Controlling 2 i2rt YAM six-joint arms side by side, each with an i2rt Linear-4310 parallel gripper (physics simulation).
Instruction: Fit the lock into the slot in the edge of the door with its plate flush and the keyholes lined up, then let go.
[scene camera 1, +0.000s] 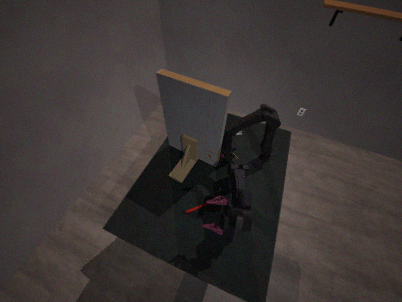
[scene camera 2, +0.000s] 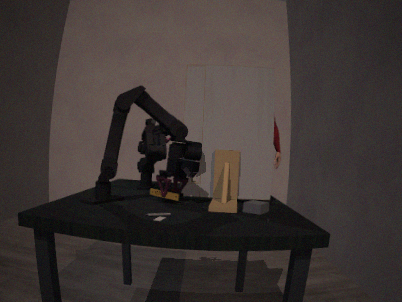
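Where they show: left gripper, fingertip midpoint: (scene camera 1: 204, 214); right gripper, fingertip midpoint: (scene camera 1: 226, 155) (scene camera 2: 170, 196); left arm's base, origin of the base link: (scene camera 2: 146, 187); right arm's base, origin of the base link: (scene camera 1: 263, 158) (scene camera 2: 103, 200).
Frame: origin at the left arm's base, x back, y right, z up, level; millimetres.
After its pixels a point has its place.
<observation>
The pale door panel (scene camera 1: 195, 112) @[y 313, x -370, z 425 mm] (scene camera 2: 237, 115) @[y 364, x -432, z 362 mm] stands upright, with a wooden bracket foot (scene camera 1: 189, 150) @[y 279, x -397, z 127 mm] (scene camera 2: 226, 190) @[y 447, x -394, z 63 mm] beside it. My right gripper (scene camera 1: 227, 154) @[y 411, x -177, z 24 mm] (scene camera 2: 171, 186) is shut on the lock, whose yellow plate (scene camera 1: 235, 155) @[y 420, x -116, z 50 mm] (scene camera 2: 172, 197) @[y 463, x -190, z 28 mm] shows below the fingers in scene camera 2. The lock is low over the table and apart from the door there; its body is mostly hidden. The slot and keyholes are too small or dark to tell. My left gripper (scene camera 1: 214, 215) (scene camera 2: 168, 139) is open, its magenta fingers wide apart in scene camera 1, away from the door.
A thin red stick (scene camera 1: 195, 208) @[y -13, x -227, z 6 mm] shows beside one left finger. A grey block (scene camera 2: 256, 207) @[y 588, x -491, z 24 mm] lies by the bracket. Small pale pieces (scene camera 2: 159, 218) @[y 723, x -177, z 2 mm] lie on the dark table (scene camera 1: 150, 200) @[y -74, x -497, z 0 mm] (scene camera 2: 75, 220) @[y 856, x 48, z 0 mm]. The right arm (scene camera 1: 270, 125) @[y 441, x 15, z 373 mm] (scene camera 2: 116, 135) @[y 520, x 26, z 252 mm] arches over the table.
</observation>
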